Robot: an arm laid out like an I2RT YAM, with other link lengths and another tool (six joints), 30 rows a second.
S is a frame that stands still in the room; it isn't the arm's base.
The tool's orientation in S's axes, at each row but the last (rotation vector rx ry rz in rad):
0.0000, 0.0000, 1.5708
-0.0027, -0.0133, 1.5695
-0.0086, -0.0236, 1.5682
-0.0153, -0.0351, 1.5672
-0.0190, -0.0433, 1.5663
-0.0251, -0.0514, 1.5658
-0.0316, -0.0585, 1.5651
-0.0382, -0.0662, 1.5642
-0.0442, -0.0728, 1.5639
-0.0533, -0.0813, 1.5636
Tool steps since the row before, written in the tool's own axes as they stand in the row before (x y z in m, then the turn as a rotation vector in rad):
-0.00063, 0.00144, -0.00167, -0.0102, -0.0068, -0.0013
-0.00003, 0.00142, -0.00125, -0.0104, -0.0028, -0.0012
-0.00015, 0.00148, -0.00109, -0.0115, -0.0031, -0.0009
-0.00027, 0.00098, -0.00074, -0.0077, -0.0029, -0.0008
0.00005, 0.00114, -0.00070, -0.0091, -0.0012, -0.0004
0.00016, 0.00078, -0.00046, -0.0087, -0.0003, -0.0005
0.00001, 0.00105, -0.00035, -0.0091, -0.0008, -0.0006
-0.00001, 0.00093, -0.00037, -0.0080, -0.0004, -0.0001
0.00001, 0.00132, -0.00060, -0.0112, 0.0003, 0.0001
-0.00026, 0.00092, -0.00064, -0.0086, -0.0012, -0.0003
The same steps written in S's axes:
-0.00144, -0.00063, -0.00167, 0.0068, -0.0102, -0.0013
-0.00141, -0.00002, -0.00126, 0.0028, -0.0104, -0.0012
-0.00146, -0.00014, -0.00112, 0.0031, -0.0115, -0.0009
-0.00096, -0.00026, -0.00077, 0.0029, -0.0077, -0.0008
-0.00111, 0.00007, -0.00074, 0.0012, -0.0091, -0.0005
-0.00076, 0.00017, -0.00049, 0.0003, -0.0087, -0.0006
-0.00103, 0.00002, -0.00041, 0.0008, -0.0091, -0.0007
-0.00090, 0.00000, -0.00043, 0.0004, -0.0080, -0.0002
-0.00127, 0.00003, -0.00070, -0.0004, -0.0112, -0.0001
-0.00086, -0.00024, -0.00072, 0.0012, -0.0086, -0.0004

